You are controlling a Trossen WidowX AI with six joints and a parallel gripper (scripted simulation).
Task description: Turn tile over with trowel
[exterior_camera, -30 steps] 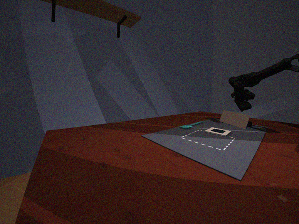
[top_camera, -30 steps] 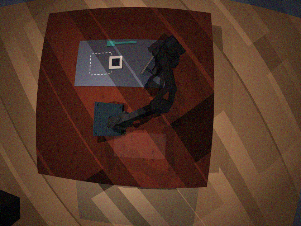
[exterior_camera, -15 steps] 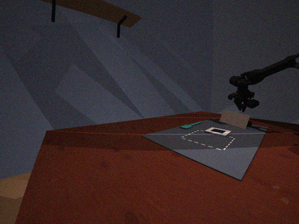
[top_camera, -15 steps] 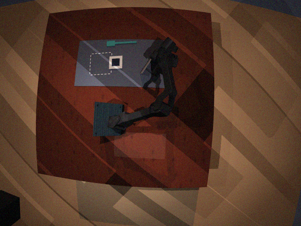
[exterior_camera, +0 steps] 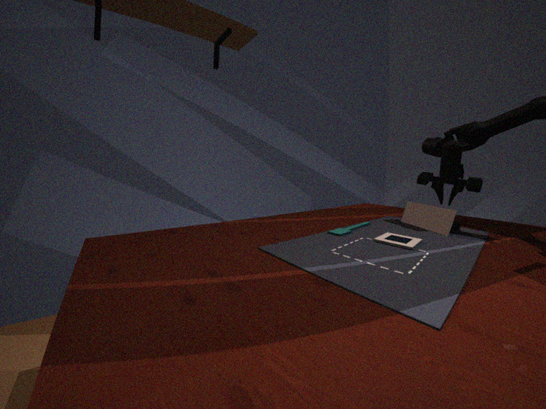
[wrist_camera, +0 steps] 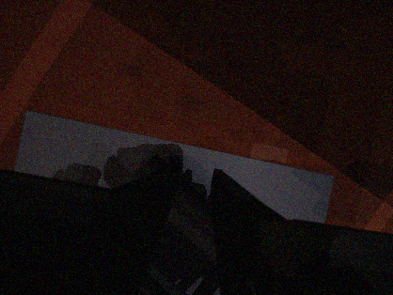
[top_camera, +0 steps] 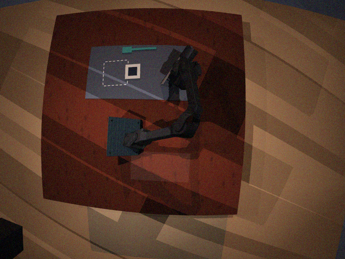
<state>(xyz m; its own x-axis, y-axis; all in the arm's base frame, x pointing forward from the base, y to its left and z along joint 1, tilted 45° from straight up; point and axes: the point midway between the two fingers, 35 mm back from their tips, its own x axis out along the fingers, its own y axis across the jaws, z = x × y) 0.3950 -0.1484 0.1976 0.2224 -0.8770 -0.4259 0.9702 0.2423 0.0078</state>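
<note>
My gripper tip is 70 mm to the right of the trowel, 50 mm above it and 30 mm short of it. Also, from my gripper tip: teal flat tool (350 mm to the left, 130 mm ahead, 70 mm below); then white tile (330 mm to the left, 70 mm below, 10 mm behind); then grey mat (310 mm to the left, 90 mm below).
</note>
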